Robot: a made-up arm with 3 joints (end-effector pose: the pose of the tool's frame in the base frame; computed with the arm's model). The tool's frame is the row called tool. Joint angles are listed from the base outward.
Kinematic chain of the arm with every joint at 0, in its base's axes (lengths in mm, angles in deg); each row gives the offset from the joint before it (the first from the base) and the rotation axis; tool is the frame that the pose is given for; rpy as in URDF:
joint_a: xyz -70 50 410 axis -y
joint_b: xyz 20 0 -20 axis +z
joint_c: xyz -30 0 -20 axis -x
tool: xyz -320 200 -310 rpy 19.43 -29.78 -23.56
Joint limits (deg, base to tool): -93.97..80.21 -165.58..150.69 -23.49..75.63
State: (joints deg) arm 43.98 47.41 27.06
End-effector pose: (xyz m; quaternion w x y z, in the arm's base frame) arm 0.0370 -0.1826 -0.0525 0.7058 -0.0962 -0.6401 0.2880
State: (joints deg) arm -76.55 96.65 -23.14
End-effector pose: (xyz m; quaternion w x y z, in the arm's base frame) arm -0.3663 -0.3331 0.5891 0.5551 0.6295 0.5107 0.1862
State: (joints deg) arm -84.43 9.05 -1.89
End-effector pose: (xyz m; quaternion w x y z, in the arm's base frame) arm -0.4464 0.2024 0.7337 0.8829 0.0523 0.4390 -0.1582
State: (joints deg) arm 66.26 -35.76 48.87
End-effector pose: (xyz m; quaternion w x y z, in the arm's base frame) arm 0.1609 0.1718 -0.0451 0.5959 -0.1512 -0.6446 -0.4544
